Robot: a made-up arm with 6 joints. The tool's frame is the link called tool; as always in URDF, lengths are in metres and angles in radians. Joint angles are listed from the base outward.
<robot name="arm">
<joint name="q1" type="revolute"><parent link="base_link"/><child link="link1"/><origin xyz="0 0 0.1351"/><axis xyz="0 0 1"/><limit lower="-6.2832" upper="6.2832"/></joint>
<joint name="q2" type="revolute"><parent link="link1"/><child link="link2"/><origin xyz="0 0.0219 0" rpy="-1.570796 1.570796 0"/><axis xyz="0 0 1"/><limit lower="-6.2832" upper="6.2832"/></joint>
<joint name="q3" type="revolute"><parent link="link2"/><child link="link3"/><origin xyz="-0.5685 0 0" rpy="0 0 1.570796"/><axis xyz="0 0 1"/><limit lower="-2.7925" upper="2.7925"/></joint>
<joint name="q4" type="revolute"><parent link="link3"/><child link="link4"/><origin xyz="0 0.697 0" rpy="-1.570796 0 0"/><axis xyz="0 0 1"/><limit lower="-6.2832" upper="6.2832"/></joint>
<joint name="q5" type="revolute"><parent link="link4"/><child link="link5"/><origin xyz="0 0 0" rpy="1.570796 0 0"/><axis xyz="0 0 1"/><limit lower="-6.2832" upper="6.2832"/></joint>
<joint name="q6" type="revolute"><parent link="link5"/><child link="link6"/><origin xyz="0 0.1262 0" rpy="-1.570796 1.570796 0"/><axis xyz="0 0 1"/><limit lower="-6.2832" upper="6.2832"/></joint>
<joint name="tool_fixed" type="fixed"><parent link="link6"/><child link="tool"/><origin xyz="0 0 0" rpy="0 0 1.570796"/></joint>
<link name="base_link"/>
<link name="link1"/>
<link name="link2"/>
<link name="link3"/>
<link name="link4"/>
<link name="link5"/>
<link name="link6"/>
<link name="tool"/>
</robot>
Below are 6 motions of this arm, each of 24 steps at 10 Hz.
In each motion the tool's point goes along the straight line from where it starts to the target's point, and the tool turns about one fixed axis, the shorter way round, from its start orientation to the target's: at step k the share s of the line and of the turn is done. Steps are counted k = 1, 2, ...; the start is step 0. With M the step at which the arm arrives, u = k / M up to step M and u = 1 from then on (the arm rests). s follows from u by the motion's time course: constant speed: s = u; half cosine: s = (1 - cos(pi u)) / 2; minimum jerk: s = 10 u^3 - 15 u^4 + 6 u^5.
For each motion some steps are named. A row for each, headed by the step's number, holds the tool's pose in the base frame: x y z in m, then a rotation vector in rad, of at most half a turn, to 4 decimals.
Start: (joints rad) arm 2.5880 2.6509 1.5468 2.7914 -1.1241 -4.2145
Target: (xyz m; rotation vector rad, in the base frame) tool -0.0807 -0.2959 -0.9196 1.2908 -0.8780 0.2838
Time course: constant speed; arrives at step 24
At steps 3, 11, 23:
3: 0.3245 -0.2261 -0.6778 0.9914 0.4541 1.2715
11: 0.1701 -0.2527 -0.7699 1.1676 -0.0684 0.9344
23: -0.0614 -0.2926 -0.9081 1.2886 -0.8180 0.3380

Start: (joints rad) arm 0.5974 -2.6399 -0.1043 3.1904 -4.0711 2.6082
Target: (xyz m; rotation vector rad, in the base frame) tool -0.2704 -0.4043 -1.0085 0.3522 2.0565 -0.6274
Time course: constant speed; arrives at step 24
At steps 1, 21, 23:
1: -0.3538 -0.2302 -0.9769 -0.6622 1.1729 -0.0216
21: -0.2813 -0.3816 -1.0044 0.2009 1.9616 -0.5458
23: -0.2740 -0.3967 -1.0071 0.3011 2.0257 -0.6001

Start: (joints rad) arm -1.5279 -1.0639 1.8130 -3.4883 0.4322 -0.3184
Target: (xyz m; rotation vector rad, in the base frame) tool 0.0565 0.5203 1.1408 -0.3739 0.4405 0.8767
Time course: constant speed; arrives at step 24
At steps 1, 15, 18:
1: 0.0413 0.0049 1.0435 0.3512 0.0001 0.9888
15: 0.0506 0.3186 1.1027 -0.0904 0.2713 0.9337
18: 0.0525 0.3858 1.1154 -0.1849 0.3282 0.9166

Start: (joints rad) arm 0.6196 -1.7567 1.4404 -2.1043 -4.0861 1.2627
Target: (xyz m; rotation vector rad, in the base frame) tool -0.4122 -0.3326 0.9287 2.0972 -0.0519 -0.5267
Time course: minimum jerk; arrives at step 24
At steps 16, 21, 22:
16: -0.4546 -0.3718 0.8610 2.1584 0.0211 -0.3804
21: -0.4154 -0.3356 0.9235 2.1022 -0.0463 -0.5156
22: -0.4132 -0.3336 0.9271 2.0988 -0.0501 -0.5232

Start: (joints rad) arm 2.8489 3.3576 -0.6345 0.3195 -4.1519 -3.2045
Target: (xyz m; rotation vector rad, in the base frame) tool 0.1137 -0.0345 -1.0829 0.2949 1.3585 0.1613
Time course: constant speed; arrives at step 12
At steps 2, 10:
2: -0.0274 -0.0401 -1.0446 0.2737 1.4151 -0.4938
10: 0.0855 -0.0356 -1.0752 0.2922 1.3770 0.0311

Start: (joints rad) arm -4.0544 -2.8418 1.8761 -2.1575 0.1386 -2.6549
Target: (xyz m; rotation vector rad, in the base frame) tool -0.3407 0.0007 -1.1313 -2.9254 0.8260 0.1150
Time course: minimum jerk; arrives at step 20
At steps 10, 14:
10: 0.0865 -0.3379 -0.5399 -2.0550 1.2313 -1.3572
14: -0.2014 -0.1098 -0.9384 -2.7287 1.0074 -0.4159

